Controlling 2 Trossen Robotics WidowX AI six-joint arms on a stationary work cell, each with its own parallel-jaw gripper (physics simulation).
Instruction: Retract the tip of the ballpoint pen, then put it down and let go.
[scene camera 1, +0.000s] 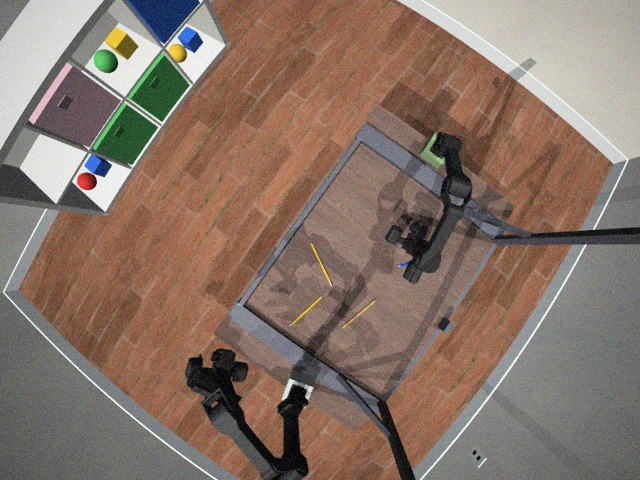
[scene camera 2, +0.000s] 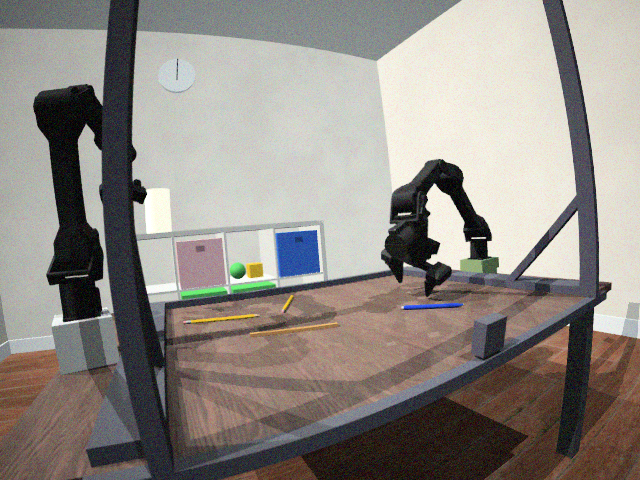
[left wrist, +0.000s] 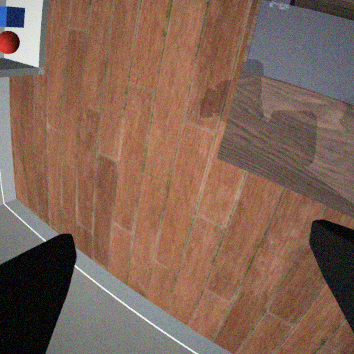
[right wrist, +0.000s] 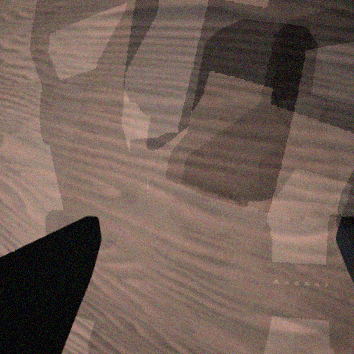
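Pixels of known places: left gripper, fingertip midpoint: (left wrist: 193, 240); right gripper, fingertip midpoint: (scene camera 2: 413, 289) (right wrist: 221, 229); left arm's base, origin of the base link: (scene camera 1: 297, 393) (scene camera 2: 81, 315); right arm's base, origin of the base link: (scene camera 1: 439, 148) (scene camera 2: 479, 258).
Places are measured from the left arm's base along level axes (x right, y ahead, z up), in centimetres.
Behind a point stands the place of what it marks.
A blue ballpoint pen (scene camera 2: 431, 306) {x 27.0, y 64.9, z -7.6 cm} lies on the tabletop at the right in scene camera 2. In scene camera 1 a short piece of the pen (scene camera 1: 403, 265) {x 22.7, y 62.4, z -7.2 cm} shows beside the right arm, which hides the rest. Whether its tip is out is too small to tell. My right gripper (scene camera 1: 407, 229) {x 16.4, y 74.0, z -6.1 cm} (scene camera 2: 413, 286) {x 16.4, y 74.0, z -6.1 cm} (right wrist: 221, 229) {x 16.4, y 74.0, z -6.1 cm} is open and empty, pointing down above the table, behind and a little left of the pen in scene camera 2. The pen does not show in the right wrist view. My left gripper (scene camera 1: 214, 367) {x -32.2, y 11.0, z 16.2 cm} (left wrist: 193, 240) {x -32.2, y 11.0, z 16.2 cm} is open and empty, held off the table's lower left corner.
Two yellow pencils (scene camera 1: 321, 264) {x -8.9, y 51.3, z -7.5 cm} (scene camera 2: 222, 318) {x -7.8, y 31.2, z -7.6 cm} and an orange-brown stick (scene camera 1: 358, 313) {x 12.3, y 37.7, z -7.6 cm} (scene camera 2: 294, 329) {x 12.7, y 37.2, z -7.5 cm} lie on the table (scene camera 2: 320, 361) {x 27.9, y 30.6, z -8.1 cm}. A small grey block (scene camera 1: 443, 323) {x 47.1, y 45.6, z -5.5 cm} (scene camera 2: 489, 335) {x 48.9, y 43.2, z -4.4 cm} stands at the near edge. Frame posts (scene camera 2: 119, 232) {x 38.0, y 3.7, z 12.7 cm} rise at the table's corners.
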